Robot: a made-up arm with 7 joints. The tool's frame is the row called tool. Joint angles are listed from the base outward. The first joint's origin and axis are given. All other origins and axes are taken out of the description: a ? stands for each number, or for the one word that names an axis. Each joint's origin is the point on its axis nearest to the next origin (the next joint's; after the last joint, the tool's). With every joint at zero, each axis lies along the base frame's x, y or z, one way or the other. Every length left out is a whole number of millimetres.
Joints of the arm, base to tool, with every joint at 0 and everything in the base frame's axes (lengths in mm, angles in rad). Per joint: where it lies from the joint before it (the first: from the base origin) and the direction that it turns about. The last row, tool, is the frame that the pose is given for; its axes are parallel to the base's.
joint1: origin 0 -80 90 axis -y
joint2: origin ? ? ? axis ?
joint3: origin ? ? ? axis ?
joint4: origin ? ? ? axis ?
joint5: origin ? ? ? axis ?
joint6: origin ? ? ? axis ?
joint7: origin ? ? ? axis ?
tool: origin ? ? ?
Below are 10 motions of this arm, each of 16 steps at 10 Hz.
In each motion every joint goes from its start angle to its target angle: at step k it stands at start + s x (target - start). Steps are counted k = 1, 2, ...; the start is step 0. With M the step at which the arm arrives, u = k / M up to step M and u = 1 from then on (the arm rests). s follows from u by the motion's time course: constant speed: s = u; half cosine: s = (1 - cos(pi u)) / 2; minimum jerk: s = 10 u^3 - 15 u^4 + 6 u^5.
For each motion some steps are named. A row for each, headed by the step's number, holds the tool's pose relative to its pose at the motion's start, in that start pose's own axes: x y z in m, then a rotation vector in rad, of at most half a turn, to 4 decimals.
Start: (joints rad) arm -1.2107 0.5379 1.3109 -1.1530 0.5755 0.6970 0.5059
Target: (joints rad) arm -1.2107 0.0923 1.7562 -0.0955 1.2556 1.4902 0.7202
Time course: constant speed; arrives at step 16
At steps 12, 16:
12: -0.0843 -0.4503 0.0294 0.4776 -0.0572 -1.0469
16: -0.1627 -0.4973 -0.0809 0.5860 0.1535 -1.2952

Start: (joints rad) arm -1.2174 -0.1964 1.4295 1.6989 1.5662 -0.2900 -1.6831
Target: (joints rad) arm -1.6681 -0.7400 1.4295 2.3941 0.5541 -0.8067 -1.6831
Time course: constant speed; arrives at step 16
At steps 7, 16:
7: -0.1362 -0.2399 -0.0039 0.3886 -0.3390 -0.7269
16: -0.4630 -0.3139 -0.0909 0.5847 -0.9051 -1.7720

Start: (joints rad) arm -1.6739 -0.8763 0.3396 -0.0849 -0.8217 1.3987 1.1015
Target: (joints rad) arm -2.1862 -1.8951 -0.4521 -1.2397 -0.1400 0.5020 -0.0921
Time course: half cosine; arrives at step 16
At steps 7, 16:
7: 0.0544 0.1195 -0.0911 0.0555 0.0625 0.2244
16: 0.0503 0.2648 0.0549 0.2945 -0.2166 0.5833

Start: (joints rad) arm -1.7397 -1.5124 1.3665 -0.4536 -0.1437 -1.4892 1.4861
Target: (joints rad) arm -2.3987 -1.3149 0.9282 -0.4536 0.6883 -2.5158 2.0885
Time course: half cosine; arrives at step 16
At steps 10, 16:
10: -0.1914 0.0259 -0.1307 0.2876 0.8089 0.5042
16: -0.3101 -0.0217 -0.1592 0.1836 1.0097 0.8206

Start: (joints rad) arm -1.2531 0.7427 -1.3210 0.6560 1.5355 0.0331 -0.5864
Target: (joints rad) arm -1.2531 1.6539 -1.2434 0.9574 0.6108 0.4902 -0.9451
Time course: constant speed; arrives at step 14
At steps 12, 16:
12: -0.1195 -0.1912 -0.0964 -0.2976 0.7609 -0.0780
16: -0.1522 -0.2105 -0.0848 -0.2896 0.8606 -0.1030

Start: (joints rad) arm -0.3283 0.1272 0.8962 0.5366 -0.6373 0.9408 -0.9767
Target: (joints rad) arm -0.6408 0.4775 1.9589 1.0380 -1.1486 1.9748 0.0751
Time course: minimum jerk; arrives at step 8
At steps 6, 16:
6: 0.2201 0.2593 0.1050 -0.8158 -0.2276 0.2321
16: 0.2102 0.3142 0.1503 -0.8969 -0.3738 0.2471

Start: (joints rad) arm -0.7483 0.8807 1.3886 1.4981 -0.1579 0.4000 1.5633
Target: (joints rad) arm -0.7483 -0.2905 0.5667 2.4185 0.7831 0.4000 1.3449
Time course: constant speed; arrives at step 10
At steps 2, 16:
2: 0.0077 -0.0070 -0.0157 0.1178 0.1804 0.0072
16: 0.0358 -0.1143 -0.1480 0.4257 0.7795 -0.3870

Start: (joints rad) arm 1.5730 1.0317 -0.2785 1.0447 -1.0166 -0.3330 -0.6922
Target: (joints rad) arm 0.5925 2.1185 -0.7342 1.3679 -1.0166 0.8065 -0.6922
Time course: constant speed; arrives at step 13
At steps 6, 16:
6: -0.0632 0.0033 0.0583 -0.7731 -0.2400 -0.3656
16: -0.0933 0.0485 -0.0210 -1.8315 -0.2971 -0.9859

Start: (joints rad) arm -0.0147 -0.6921 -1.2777 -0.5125 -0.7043 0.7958 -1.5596
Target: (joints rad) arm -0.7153 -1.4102 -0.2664 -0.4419 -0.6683 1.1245 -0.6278
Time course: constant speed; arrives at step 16
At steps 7, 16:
7: 0.1483 -0.1579 0.1080 -0.6559 0.5537 -0.0732
16: 0.5444 -0.0303 0.2464 -1.7167 0.4058 0.1772

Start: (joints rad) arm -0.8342 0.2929 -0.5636 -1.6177 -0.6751 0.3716 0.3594
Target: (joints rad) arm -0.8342 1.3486 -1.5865 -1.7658 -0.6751 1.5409 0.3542
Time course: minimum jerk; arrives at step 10
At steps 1, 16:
1: -0.0032 0.0050 -0.0129 -0.0166 0.0115 0.0065
16: -1.3248 -0.1673 -0.6617 -1.2610 0.7532 1.8840

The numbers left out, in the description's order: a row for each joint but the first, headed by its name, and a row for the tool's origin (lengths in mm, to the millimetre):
joint2: xyz 70 0 260, axis -z
joint3: xyz -50 -130 0, axis +z
joint4: xyz 120 -140 0, axis +x
joint5: xyz 0 10 -90, axis -y
joint6: xyz 190 0 20, axis -x
joint7: xyz 0 -80 30, axis -z
tool: xyz 350 110 0

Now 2 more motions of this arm.
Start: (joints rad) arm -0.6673 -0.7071 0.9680 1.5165 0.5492 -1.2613 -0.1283
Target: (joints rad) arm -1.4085 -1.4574 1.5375 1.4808 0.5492 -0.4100 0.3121
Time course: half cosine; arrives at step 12
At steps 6, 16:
6: -0.0688 -0.3537 -0.0848 -0.0241 0.3224 -0.7697
16: -0.3406 -0.3949 -0.2734 -0.0370 1.0086 -1.1040

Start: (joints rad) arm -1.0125 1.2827 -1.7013 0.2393 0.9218 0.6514 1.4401
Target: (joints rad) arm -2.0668 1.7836 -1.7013 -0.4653 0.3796 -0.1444 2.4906
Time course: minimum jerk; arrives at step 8
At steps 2, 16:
2: 0.0370 -0.0433 0.0439 0.0782 -0.0008 -0.1025
16: 0.1173 -0.6691 0.1050 0.4190 0.2175 -1.2835

